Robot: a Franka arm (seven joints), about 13 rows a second.
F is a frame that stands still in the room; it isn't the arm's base.
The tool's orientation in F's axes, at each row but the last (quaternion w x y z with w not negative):
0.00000 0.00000 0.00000 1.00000
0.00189 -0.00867 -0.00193 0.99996
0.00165 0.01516 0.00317 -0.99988
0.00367 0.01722 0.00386 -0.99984
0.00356 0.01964 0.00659 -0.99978
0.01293 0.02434 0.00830 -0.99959
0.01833 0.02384 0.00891 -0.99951
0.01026 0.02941 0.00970 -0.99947
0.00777 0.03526 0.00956 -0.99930
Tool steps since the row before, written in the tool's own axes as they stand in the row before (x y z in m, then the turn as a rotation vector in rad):
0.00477 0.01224 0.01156 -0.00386 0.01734 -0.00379
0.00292 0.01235 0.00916 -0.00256 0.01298 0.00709
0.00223 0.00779 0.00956 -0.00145 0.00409 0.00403
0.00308 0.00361 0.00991 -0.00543 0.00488 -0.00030
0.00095 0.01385 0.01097 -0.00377 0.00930 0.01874
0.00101 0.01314 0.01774 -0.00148 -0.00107 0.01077
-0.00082 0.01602 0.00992 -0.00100 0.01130 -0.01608
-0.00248 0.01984 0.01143 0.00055 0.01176 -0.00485
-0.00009 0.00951 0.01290 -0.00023 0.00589 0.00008
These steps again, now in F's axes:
-0.00477 -0.01224 0.01156 0.00386 -0.01734 -0.00379
-0.00312 -0.01237 0.00906 0.00239 -0.01302 0.00708
-0.00249 -0.00786 0.00944 0.00134 -0.00411 0.00405
-0.00339 -0.00371 0.00977 0.00547 -0.00484 -0.00015
-0.00128 -0.01400 0.01074 0.00310 -0.00952 0.01875
-0.00152 -0.01347 0.01746 0.00093 0.00092 0.01085
0.00094 -0.01616 0.00968 0.00218 -0.01095 -0.01620
0.00222 -0.02001 0.01118 -0.00002 -0.01167 -0.00509
-0.00066 -0.00976 0.01270 0.00032 -0.00589 -0.00001

